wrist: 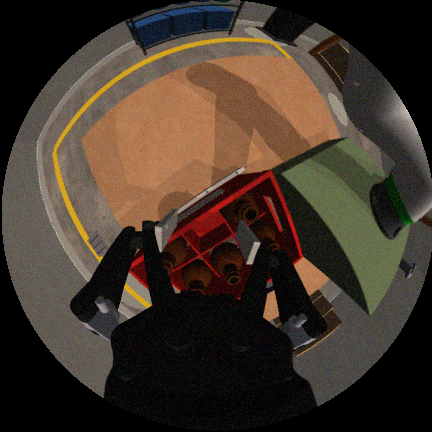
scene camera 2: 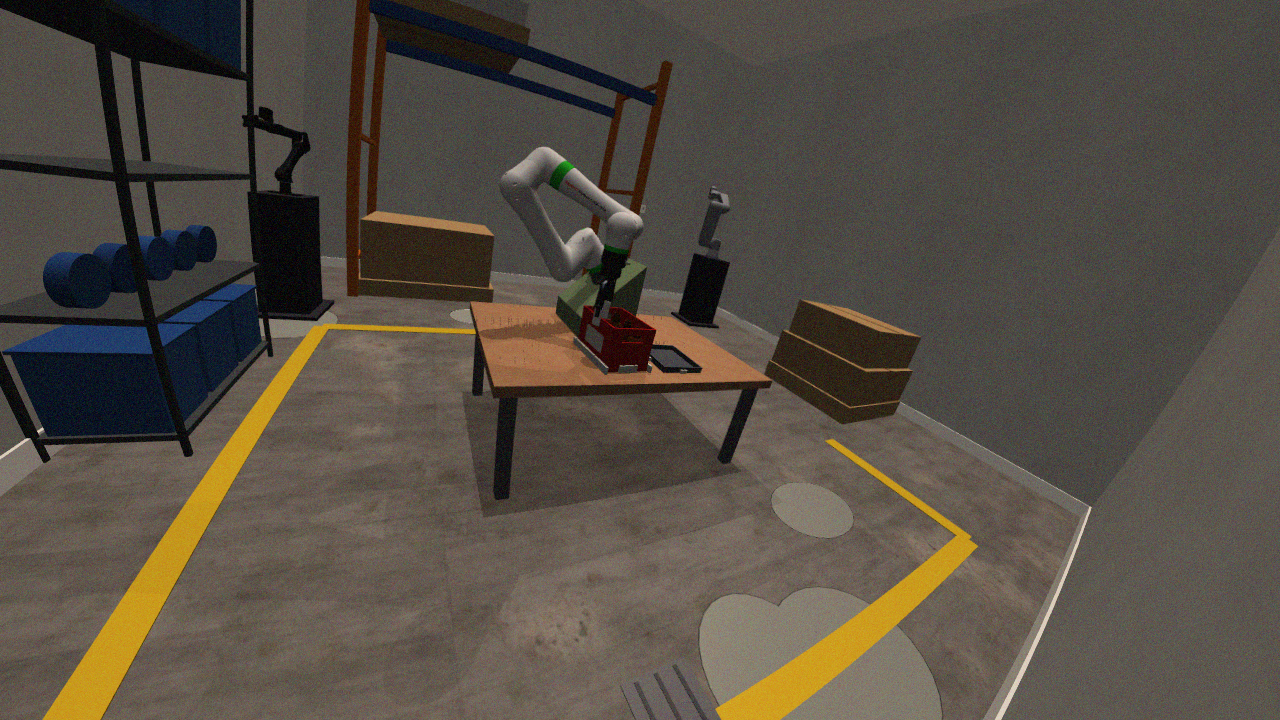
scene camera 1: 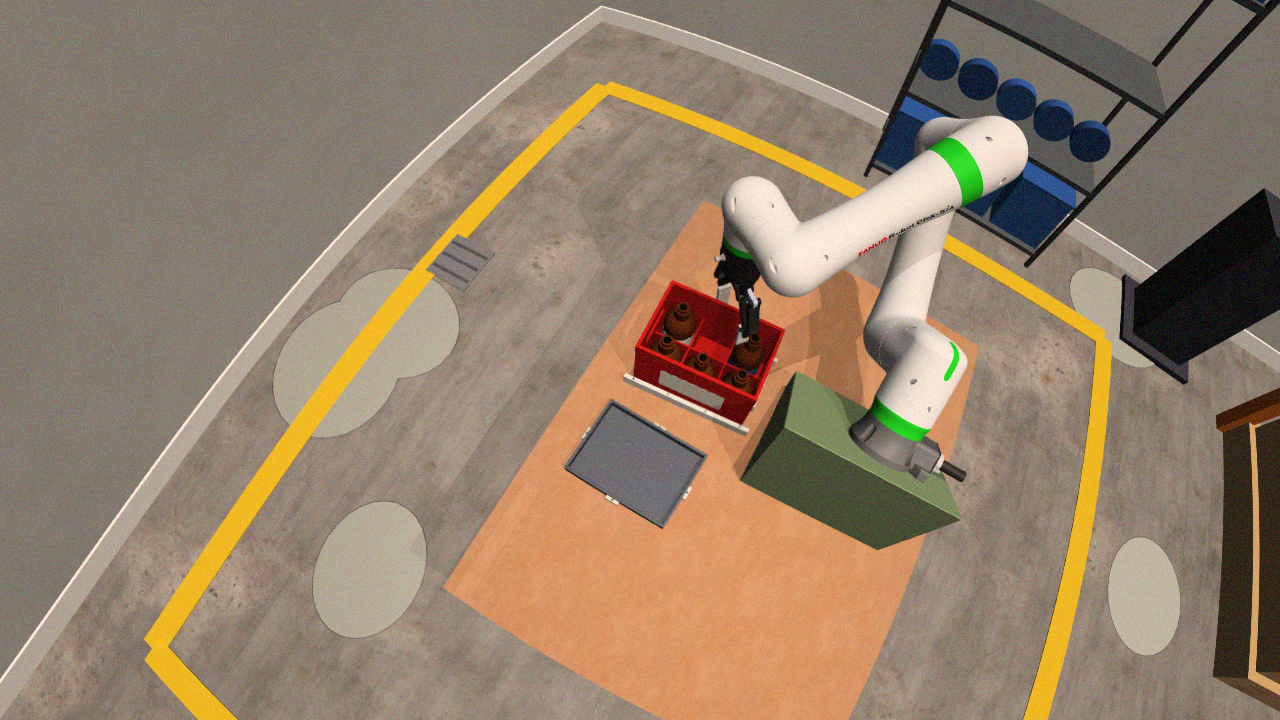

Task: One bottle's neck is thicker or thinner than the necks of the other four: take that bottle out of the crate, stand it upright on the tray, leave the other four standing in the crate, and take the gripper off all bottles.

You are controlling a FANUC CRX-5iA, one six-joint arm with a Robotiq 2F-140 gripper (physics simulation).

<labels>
My gripper shows in the wrist view (207, 223), in scene camera 2 and in scene camera 1. One and the same spot on my gripper: (scene camera 1: 749, 306) is (scene camera 2: 616, 279).
</labels>
